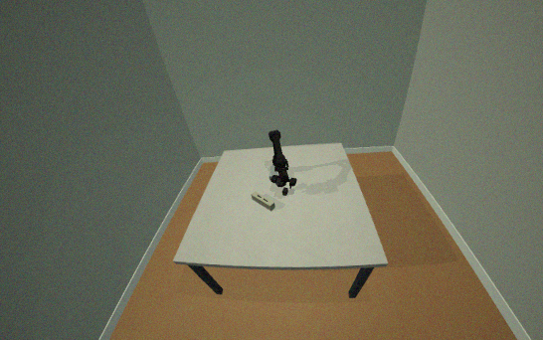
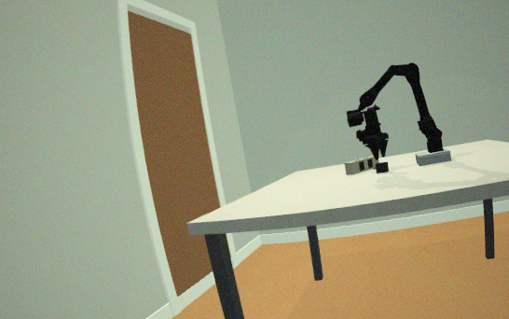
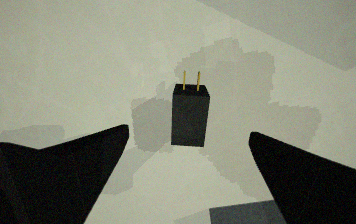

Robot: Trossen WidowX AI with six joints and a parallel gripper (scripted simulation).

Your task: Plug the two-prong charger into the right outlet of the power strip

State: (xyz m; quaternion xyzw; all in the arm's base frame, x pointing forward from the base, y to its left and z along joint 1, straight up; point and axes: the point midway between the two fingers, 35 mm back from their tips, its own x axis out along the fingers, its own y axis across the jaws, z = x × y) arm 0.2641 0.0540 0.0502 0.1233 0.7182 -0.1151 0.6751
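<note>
Now: the two-prong charger 10 mm ahead of my gripper tip, 10 mm to the right of it and 40 mm below it.
</note>
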